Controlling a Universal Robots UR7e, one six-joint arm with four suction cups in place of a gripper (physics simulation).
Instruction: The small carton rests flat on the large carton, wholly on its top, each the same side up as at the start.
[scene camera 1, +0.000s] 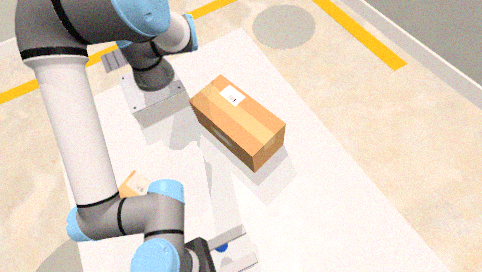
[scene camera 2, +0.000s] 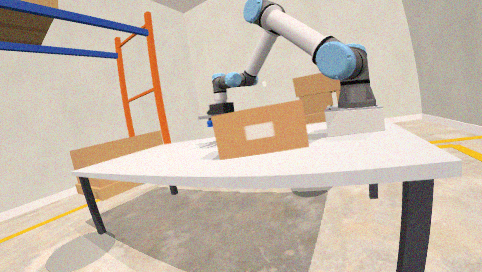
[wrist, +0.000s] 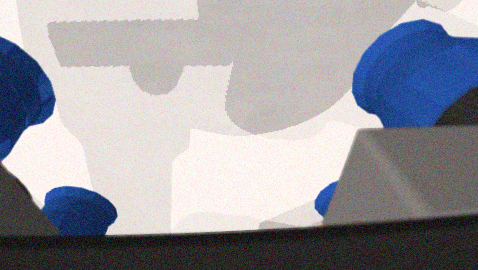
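Where they show: hand, its tool point: (wrist: 211, 154); arm's base, origin of its link: (scene camera 1: 155, 77) (scene camera 2: 356, 106).
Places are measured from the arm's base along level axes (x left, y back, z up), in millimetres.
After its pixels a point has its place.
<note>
The large carton (scene camera 1: 237, 122) @(x 199, y -370, z 57 mm) (scene camera 2: 286, 125) @(x 246, y -219, z -15 mm) lies flat on the table, its taped, labelled top facing up in scene camera 1. The small carton (scene camera 1: 128, 190) @(x -203, y -396, z -18 mm) sits on the table apart from it, partly hidden by the arm in scene camera 1; it does not show in scene camera 2 or the wrist view. My gripper (scene camera 1: 222, 248) (scene camera 2: 218, 116) (wrist: 210, 145) @(x -57, y -706, z 4 mm) has its suction off and holds nothing. It hangs a little above the table, away from both cartons and partly behind the large one in scene camera 2. The wrist view shows blue cups above white table top and shadows.
The white table (scene camera 1: 325, 210) @(x 339, y -702, z -94 mm) (scene camera 2: 360, 155) @(x 364, y 2, z -94 mm) carries the arm's base block (scene camera 1: 165, 107) @(x -9, y -128, z -37 mm) (scene camera 2: 355, 121) @(x 82, y -11, z -49 mm) near the large carton. An orange rack post (scene camera 2: 156, 80) stands beyond the table. Other cartons (scene camera 2: 316, 85) are stacked behind the table, and more (scene camera 2: 120, 149) stand at the left.
</note>
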